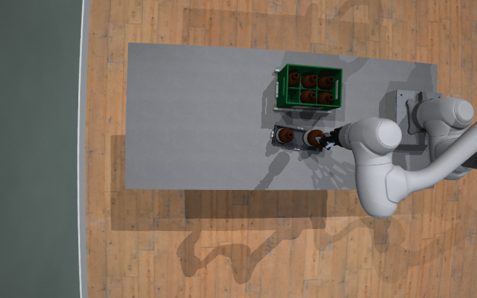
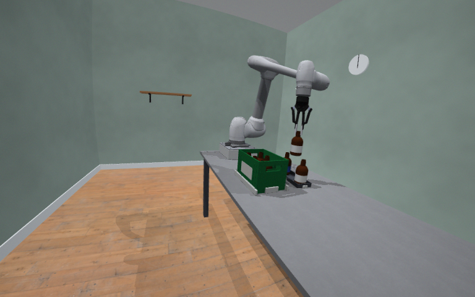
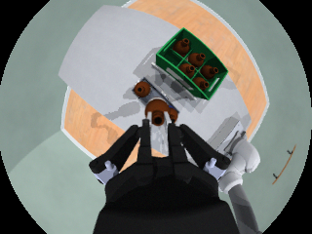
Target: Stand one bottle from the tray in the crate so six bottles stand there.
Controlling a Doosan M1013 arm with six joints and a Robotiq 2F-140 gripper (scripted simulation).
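My hand is 90 mm above the brown bottle. From my hand the other things lie so: green crate 250 mm below, 240 mm to the right, 40 mm behind; dark tray 320 mm below.
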